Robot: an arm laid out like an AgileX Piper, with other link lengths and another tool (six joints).
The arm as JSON. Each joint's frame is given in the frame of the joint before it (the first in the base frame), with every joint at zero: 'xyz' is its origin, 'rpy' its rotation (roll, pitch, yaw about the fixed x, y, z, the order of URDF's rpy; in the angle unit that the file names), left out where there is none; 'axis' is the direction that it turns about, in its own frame. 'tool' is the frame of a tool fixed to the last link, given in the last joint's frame.
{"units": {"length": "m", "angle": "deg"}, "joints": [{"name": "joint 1", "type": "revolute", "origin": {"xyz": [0.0, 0.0, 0.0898]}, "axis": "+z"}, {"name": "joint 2", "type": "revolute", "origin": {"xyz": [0.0, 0.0, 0.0]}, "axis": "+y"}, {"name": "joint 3", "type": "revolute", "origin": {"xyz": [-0.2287, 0.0, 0.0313]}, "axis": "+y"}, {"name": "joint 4", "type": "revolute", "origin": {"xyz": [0.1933, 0.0, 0.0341]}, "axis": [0.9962, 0.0, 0.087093]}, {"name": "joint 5", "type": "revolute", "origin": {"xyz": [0.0, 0.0, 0.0]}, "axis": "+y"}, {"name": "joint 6", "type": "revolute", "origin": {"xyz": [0.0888, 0.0, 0.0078]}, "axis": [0.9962, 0.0, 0.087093]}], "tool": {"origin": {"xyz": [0.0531, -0.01, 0.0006], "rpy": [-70.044, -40.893, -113.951]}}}
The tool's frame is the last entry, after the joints.
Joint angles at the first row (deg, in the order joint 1, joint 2, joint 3, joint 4, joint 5, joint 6):
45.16, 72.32, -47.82, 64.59, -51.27, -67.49
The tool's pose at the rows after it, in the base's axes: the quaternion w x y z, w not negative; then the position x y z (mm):
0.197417, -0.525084, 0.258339, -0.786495, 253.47, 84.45, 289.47
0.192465, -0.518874, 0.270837, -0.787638, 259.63, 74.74, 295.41
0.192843, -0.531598, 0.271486, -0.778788, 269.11, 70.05, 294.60
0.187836, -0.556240, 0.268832, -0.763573, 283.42, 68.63, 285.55
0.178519, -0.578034, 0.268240, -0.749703, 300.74, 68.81, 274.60
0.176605, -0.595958, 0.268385, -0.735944, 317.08, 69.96, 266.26
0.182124, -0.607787, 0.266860, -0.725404, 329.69, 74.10, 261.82
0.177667, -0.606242, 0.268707, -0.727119, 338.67, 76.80, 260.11
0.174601, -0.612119, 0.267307, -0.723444, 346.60, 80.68, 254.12
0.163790, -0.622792, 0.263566, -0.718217, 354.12, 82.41, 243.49
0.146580, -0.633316, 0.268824, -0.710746, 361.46, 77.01, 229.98
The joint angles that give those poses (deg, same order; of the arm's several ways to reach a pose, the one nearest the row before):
42.04, 72.32, -49.71, 64.59, -50.74, -67.49
38.70, 72.32, -51.43, 64.59, -48.50, -67.49
34.92, 73.06, -53.01, 64.45, -43.52, -67.49
31.23, 75.57, -54.72, 64.45, -38.34, -67.49
28.31, 79.52, -57.22, 64.45, -34.75, -67.49
25.90, 83.24, -60.23, 64.57, -31.14, -67.49
24.68, 86.22, -63.18, 64.73, -28.33, -67.49
24.68, 88.77, -65.44, 64.73, -29.00, -67.49
24.68, 91.18, -67.01, 64.73, -28.89, -67.48
24.43, 93.66, -67.85, 64.73, -28.89, -67.93
23.20, 95.96, -68.08, 65.06, -28.90, -68.14

